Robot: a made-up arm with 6 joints. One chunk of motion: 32 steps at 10 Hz.
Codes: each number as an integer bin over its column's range. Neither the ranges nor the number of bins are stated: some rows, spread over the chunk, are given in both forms.
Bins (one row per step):
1: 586 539 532 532 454 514
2: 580 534 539 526 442 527
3: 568 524 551 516 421 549
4: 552 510 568 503 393 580
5: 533 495 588 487 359 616
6: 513 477 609 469 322 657
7: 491 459 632 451 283 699
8: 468 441 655 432 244 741
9: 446 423 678 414 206 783
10: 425 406 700 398 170 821
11: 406 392 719 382 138 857
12: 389 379 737 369 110 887
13: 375 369 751 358 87 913
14: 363 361 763 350 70 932
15: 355 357 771 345 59 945
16: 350 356 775 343 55 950
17: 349 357 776 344 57 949
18: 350 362 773 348 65 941
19: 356 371 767 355 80 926
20: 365 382 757 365 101 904
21: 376 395 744 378 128 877
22: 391 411 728 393 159 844
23: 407 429 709 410 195 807
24: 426 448 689 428 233 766
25: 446 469 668 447 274 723
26: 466 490 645 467 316 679
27: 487 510 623 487 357 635
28: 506 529 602 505 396 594
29: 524 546 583 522 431 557
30: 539 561 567 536 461 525
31: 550 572 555 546 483 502
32: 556 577 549 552 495 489
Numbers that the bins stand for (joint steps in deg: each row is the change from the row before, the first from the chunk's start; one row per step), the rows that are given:
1: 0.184 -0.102 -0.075 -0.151 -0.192 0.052
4: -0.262 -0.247 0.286 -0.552 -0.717 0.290
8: -1.363 -0.593 1.157 -1.532 -1.999 0.870
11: -2.176 -0.838 1.797 -2.223 -2.912 1.288
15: -2.845 -1.013 2.318 -2.734 -3.592 1.605
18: -2.910 -0.988 2.338 -2.693 -3.540 1.591
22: -2.373 -0.743 1.887 -2.071 -2.731 1.241
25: -1.652 -0.453 1.287 -1.325 -1.741 0.805
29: -0.629 -0.067 0.436 -0.289 -0.390 0.207
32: -0.209 0.088 0.095 0.125 0.161 -0.038
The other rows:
2: 0.106 -0.127 -0.005 -0.234 -0.295 0.099
3: -0.052 -0.177 0.116 -0.372 -0.476 0.178
5: -0.511 -0.323 0.486 -0.773 -1.010 0.420
6: -0.773 -0.413 0.696 -1.021 -1.328 0.568
7: -1.061 -0.503 0.926 -1.270 -1.664 0.719
9: -1.652 -0.683 1.387 -1.781 -2.327 1.022
10: -1.927 -0.768 1.607 -2.002 -2.637 1.159
12: -2.399 -0.903 1.977 -2.403 -3.153 1.396
13: -2.583 -0.953 2.118 -2.555 -3.351 1.490
14: -2.740 -0.993 2.238 -2.665 -3.497 1.559
16: -2.910 -1.018 2.358 -2.762 -3.627 1.623
17: -2.924 -1.013 2.368 -2.748 -3.609 1.620
19: -2.832 -0.943 2.278 -2.596 -3.411 1.537
20: -2.714 -0.888 2.178 -2.458 -3.231 1.458
21: -2.569 -0.823 2.047 -2.278 -2.998 1.360
23: -2.163 -0.653 1.697 -1.836 -2.421 1.108
24: -1.914 -0.558 1.497 -1.588 -2.094 0.960
26: -1.389 -0.348 1.056 -1.049 -1.380 0.647
27: -1.114 -0.247 0.836 -0.773 -1.027 0.488
28: -0.865 -0.152 0.626 -0.524 -0.691 0.341
30: -0.432 0.008 0.276 -0.096 -0.131 0.092
31: -0.288 0.063 0.156 0.042 0.058 0.009

